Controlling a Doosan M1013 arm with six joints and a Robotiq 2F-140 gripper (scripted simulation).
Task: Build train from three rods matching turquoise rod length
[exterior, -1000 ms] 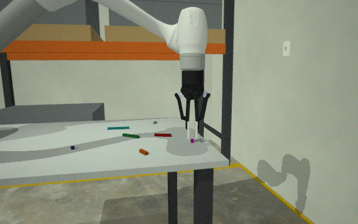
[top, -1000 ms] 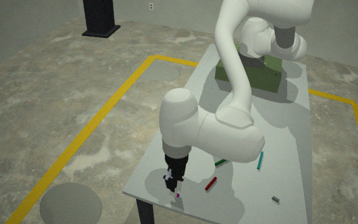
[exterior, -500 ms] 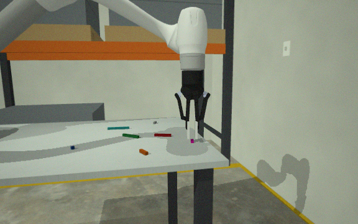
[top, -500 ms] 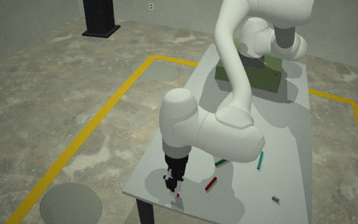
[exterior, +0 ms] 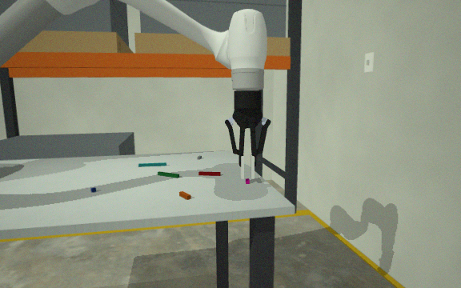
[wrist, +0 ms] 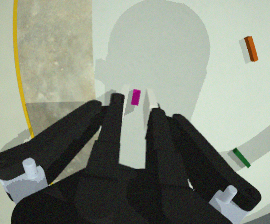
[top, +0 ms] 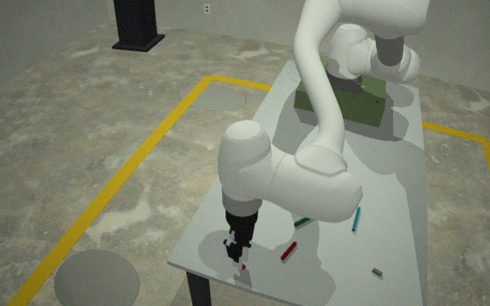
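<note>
Right now my hand is 10 mm to the right of the magenta rod and 50 mm above it. Round my hand: orange rod (190 mm behind, 70 mm to the right, 50 mm below); green rod (220 mm behind, 150 mm to the left, 50 mm below); red rod (90 mm behind, 120 mm to the left, 50 mm below).
</note>
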